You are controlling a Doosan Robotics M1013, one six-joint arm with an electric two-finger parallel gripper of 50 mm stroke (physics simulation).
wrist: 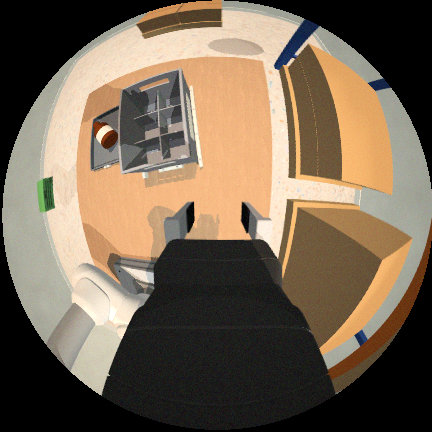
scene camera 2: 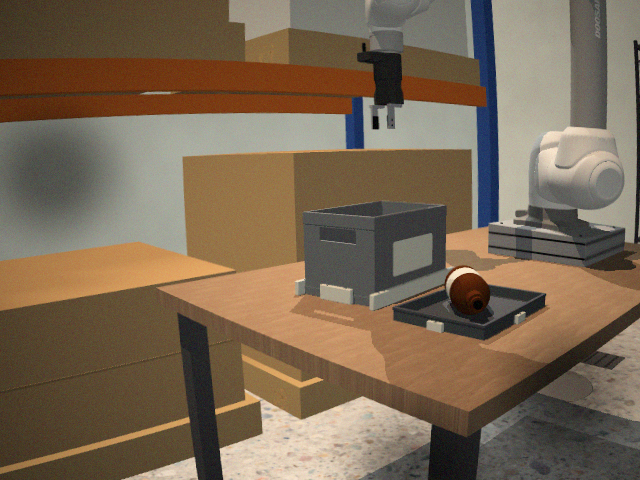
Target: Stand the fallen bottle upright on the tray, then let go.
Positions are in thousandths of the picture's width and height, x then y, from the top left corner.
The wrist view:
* gripper: 503,487
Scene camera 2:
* gripper: 599,270
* brown bottle: 734,611
